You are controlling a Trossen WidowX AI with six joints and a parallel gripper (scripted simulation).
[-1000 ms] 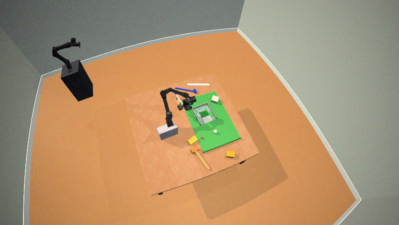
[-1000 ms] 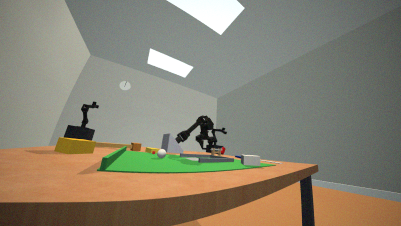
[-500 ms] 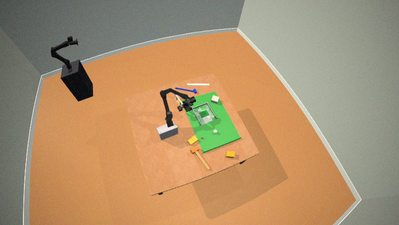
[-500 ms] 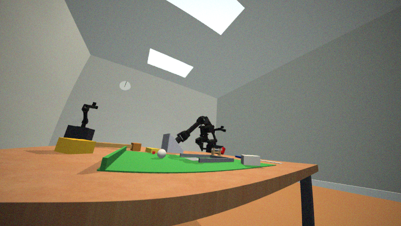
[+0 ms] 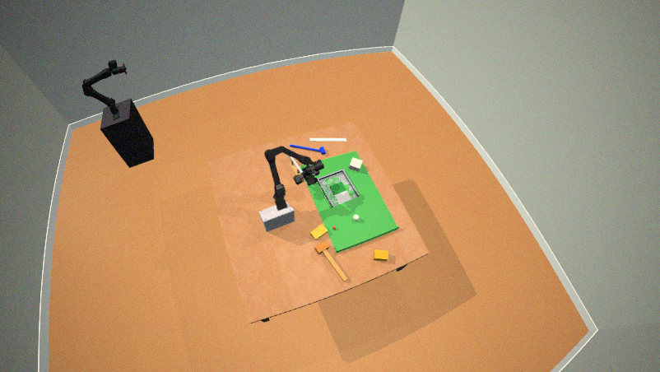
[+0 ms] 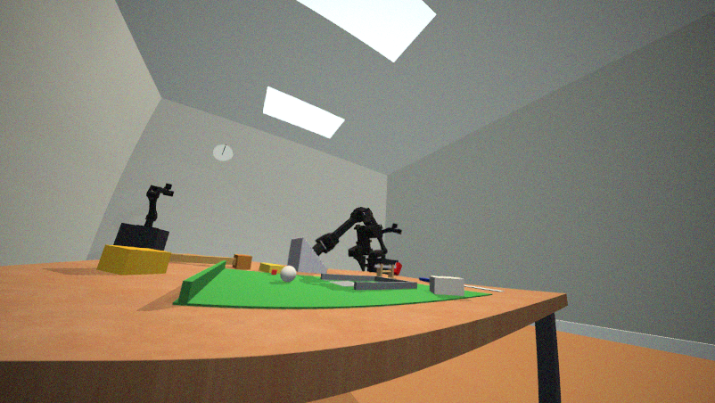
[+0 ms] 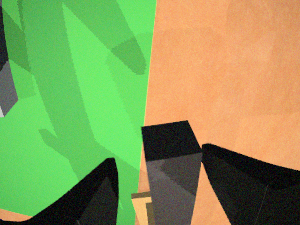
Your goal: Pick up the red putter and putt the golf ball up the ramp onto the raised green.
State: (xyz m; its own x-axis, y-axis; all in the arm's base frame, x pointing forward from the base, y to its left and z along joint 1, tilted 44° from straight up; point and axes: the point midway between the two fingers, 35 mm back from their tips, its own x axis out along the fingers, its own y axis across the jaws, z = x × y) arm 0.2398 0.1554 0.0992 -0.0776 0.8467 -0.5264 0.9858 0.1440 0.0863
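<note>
The red putter is 110 mm to the left of my gripper tip, 30 mm above it and 20 mm behind it. Round my gripper tip: white stick: 330 mm ahead, 320 mm to the left, 30 mm below; then white block: 410 mm ahead, 10 mm to the right, 10 mm below; then blue putter-like tool: 280 mm to the left, 140 mm ahead, 20 mm below.
</note>
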